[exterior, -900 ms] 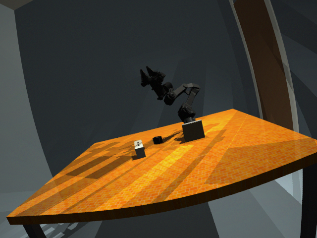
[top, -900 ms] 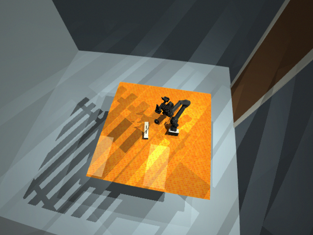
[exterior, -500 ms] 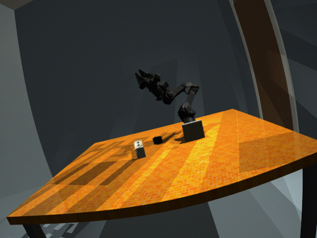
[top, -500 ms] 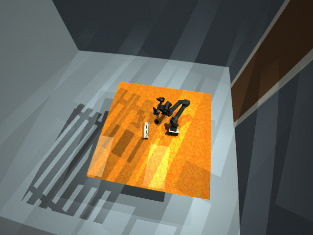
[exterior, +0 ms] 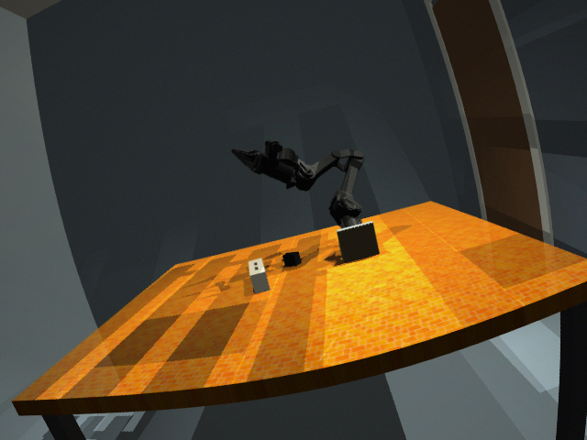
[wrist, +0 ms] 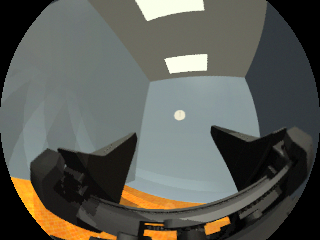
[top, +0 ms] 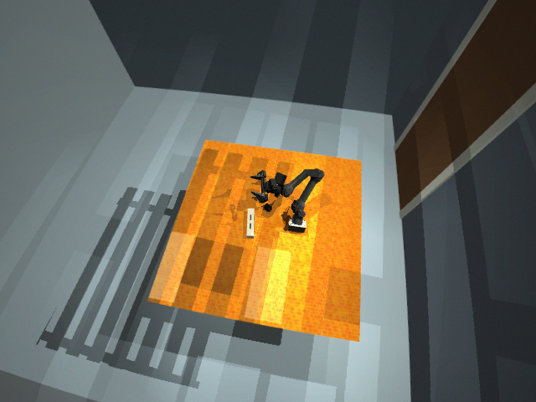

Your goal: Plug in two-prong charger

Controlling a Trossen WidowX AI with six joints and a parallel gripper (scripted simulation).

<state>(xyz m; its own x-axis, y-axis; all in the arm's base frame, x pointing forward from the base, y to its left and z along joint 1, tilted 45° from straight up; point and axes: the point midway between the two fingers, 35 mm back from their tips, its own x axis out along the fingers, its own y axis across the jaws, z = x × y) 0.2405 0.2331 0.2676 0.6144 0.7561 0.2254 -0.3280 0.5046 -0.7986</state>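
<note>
My gripper tip is now 7 cm past the dark two-prong charger, 7 cm to the left of it and 39 cm above it.
</note>
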